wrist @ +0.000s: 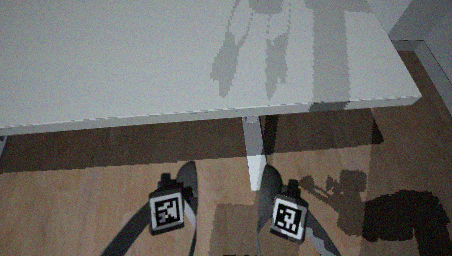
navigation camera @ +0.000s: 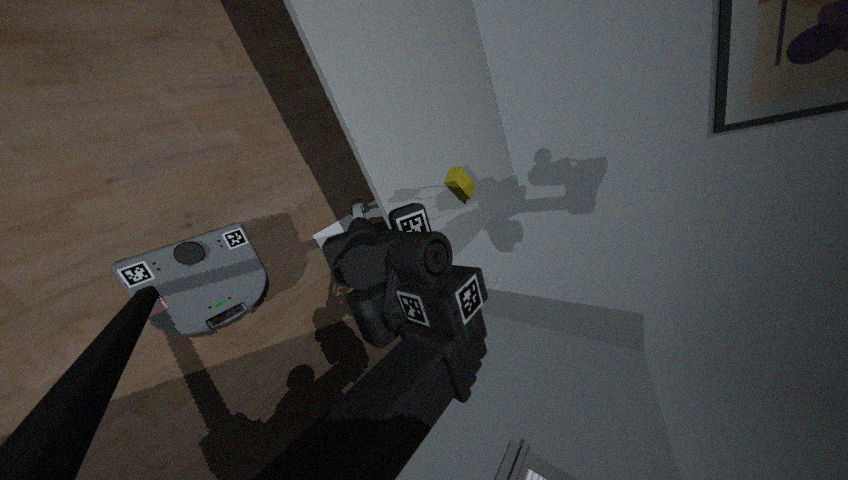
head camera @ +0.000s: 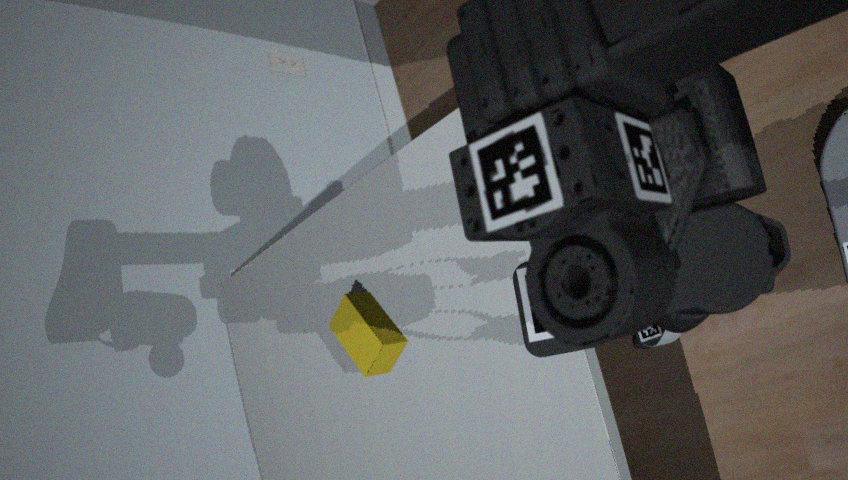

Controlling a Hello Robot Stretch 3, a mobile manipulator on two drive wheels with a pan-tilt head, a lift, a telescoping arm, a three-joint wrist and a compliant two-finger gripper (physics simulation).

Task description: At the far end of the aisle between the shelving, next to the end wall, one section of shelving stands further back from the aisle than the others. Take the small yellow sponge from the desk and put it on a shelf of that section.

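Places are measured from the robot's base along level axes (x ahead, y right, z down), in millimetres.
Where they show: robot's base, origin of the base link: (navigation camera: 189, 252).
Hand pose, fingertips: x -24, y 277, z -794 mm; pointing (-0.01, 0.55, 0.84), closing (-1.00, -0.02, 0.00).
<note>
Each offset is from my fingertips to the top centre of the thing. Level surfaces: height alone.
The yellow sponge {dy +425, dx -22, dz +28 mm} (head camera: 368, 334) (navigation camera: 459, 182) is a small block on the white desk {dz +73 mm} (head camera: 452, 416) (navigation camera: 404, 89) (wrist: 125, 60), towards the wall side. In the wrist view my gripper (wrist: 229, 181) is open, its two fingers apart with floor showing between them. There the fingertips appear below the desk's front edge, and the sponge does not show. In the head and navigation views the dark wrist is beside the desk's front edge, apart from the sponge, and hides most of the fingers. The shelving does not show in these views.
A pale wall (head camera: 119, 101) (navigation camera: 595, 249) runs behind the desk and bears an outlet {dy +1009, dx -812, dz +336 mm} (head camera: 287, 62) and a framed picture (navigation camera: 720, 71). A desk leg (wrist: 254, 150) stands under the front edge. My base (navigation camera: 208, 279) is on the wooden floor {dz +793 mm} (navigation camera: 119, 118), away from the desk.
</note>
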